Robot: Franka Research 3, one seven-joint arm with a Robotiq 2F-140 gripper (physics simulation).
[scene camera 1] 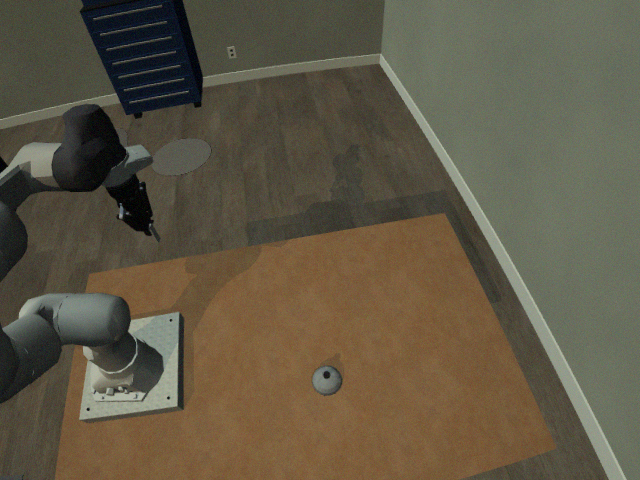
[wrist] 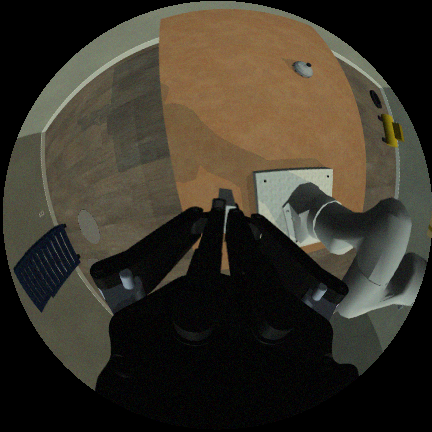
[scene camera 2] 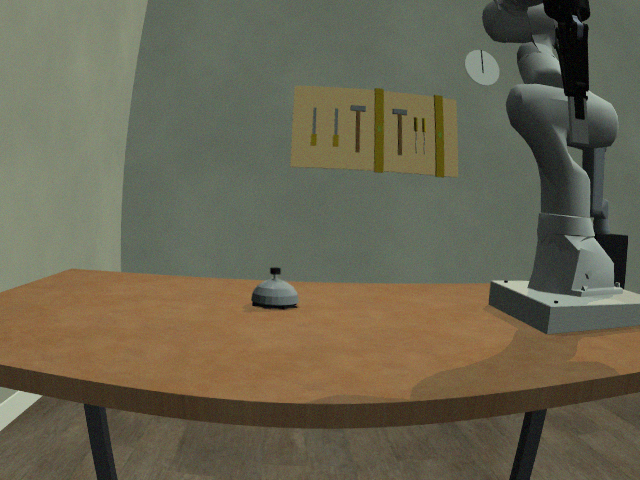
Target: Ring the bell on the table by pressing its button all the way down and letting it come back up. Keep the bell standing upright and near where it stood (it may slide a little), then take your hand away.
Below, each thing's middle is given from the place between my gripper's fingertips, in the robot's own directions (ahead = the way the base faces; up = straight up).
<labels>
The grey dome-shaped bell (scene camera 2: pixel 274 293) is 400 mm to the right of my hand, 380 mm ahead of it and 250 mm below it.
</labels>
